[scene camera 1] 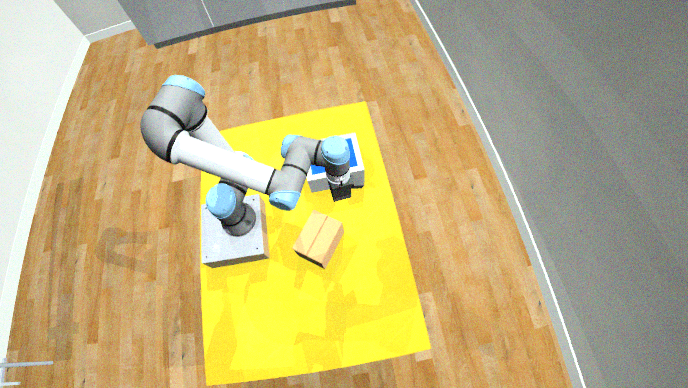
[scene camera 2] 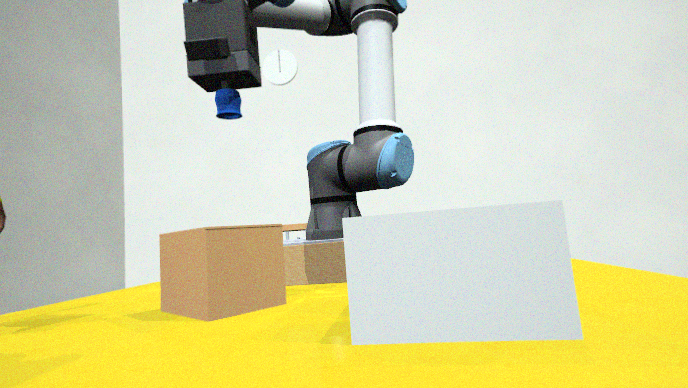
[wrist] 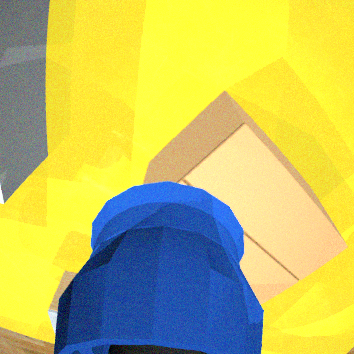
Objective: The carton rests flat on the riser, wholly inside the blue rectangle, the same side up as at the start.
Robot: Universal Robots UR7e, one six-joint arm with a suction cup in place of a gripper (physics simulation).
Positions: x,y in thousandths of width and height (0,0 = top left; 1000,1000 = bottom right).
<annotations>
My suction cup shows in scene camera 2 (332,262) and in the wrist view (468,744); in scene camera 1 it is hidden by my arm. A brown carton shows in scene camera 1 (464,615), in scene camera 2 (306,705) and in the wrist view (812,660).
</annotations>
